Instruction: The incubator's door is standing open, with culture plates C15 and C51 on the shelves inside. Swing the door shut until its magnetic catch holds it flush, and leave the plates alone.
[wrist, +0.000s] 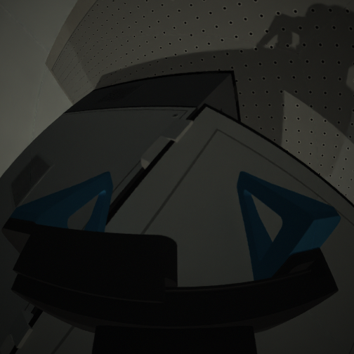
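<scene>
The incubator shows as a grey side panel at the left. Its door is a large pale grey panel with a thin inset outline, at the centre and right. Light hinge blocks and a dark seam run between them. How far the door stands from flush is not clear from this angle. My gripper is open and empty, with its blue fingers spread wide in front of the incubator and door. Its dark body hides the lower part of both. Contact between the fingers and the door cannot be judged. Culture plates C15 and C51 do not show.
A dark section of the incubator lies beyond the side panel. A perforated surface stretches behind it, with the arm's shadow at the upper right. A plain grey surface lies at the upper left.
</scene>
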